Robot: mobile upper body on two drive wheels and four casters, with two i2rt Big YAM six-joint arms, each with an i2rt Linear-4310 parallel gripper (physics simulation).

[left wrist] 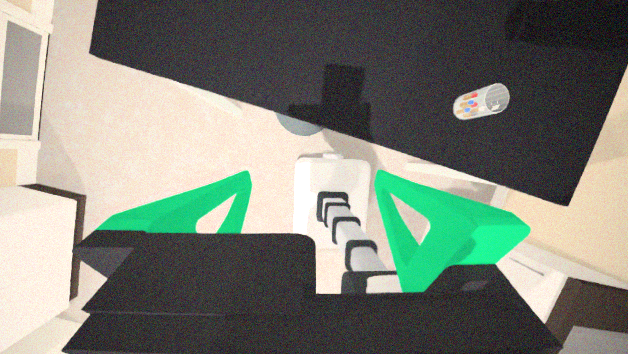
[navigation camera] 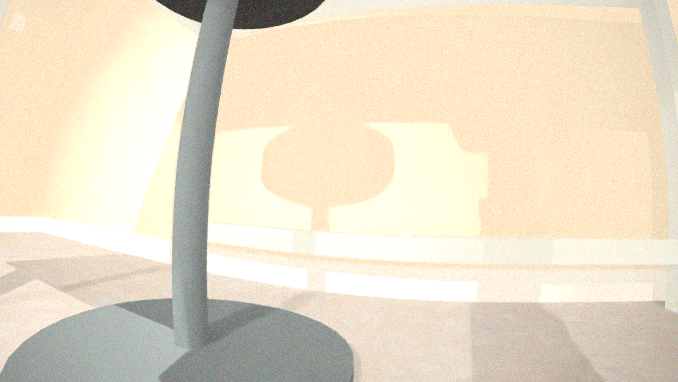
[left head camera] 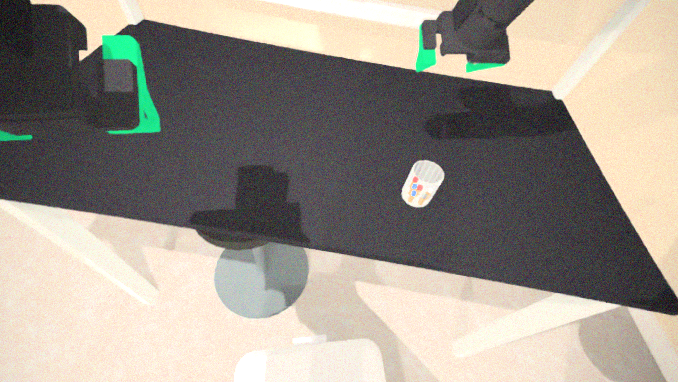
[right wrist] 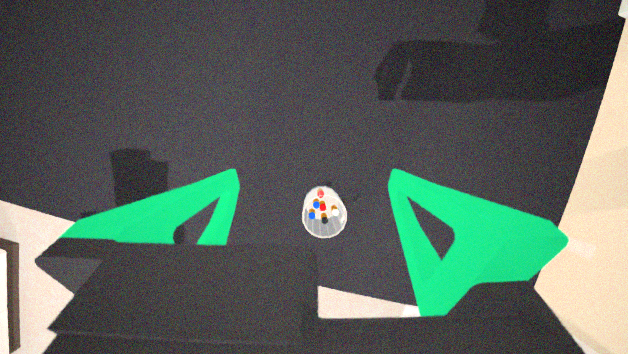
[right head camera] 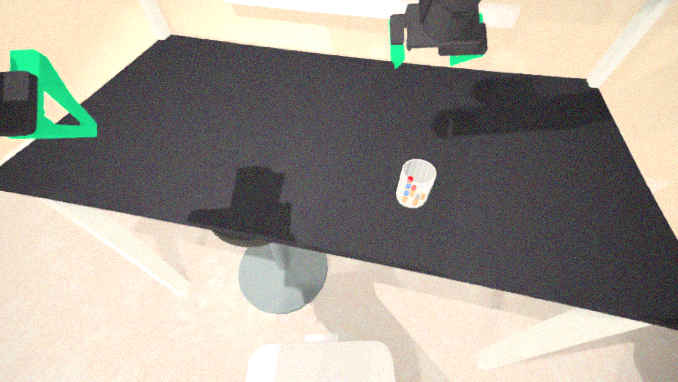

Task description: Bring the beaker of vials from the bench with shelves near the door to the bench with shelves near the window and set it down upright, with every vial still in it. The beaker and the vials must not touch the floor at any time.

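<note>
The clear beaker [left head camera: 423,184] [right head camera: 416,184] [left wrist: 481,101] [right wrist: 324,212] stands upright on the black bench top [left head camera: 300,125] [right head camera: 310,110] [left wrist: 225,40] [right wrist: 280,100]. Several vials with red, blue, white and dark caps are inside it. My right gripper [left head camera: 444,69] [right head camera: 424,65] [right wrist: 313,177] is open and empty, above the bench. In the right wrist view the beaker shows below and between its fingertips, clear of them. My left gripper [left head camera: 95,134] [left wrist: 313,177] is open and empty, off to the left of the beaker. Part of it shows in the right head view. No shelves show.
A stool with a round grey base [left head camera: 261,280] [right head camera: 282,280] [left wrist: 302,125] stands at the bench's near edge; its post [navigation camera: 192,200] shows close in the navigation view. Pale bench legs [left head camera: 505,325] [right head camera: 530,345] slant below. A white cabinet [left wrist: 35,250] stands at the left in the left wrist view.
</note>
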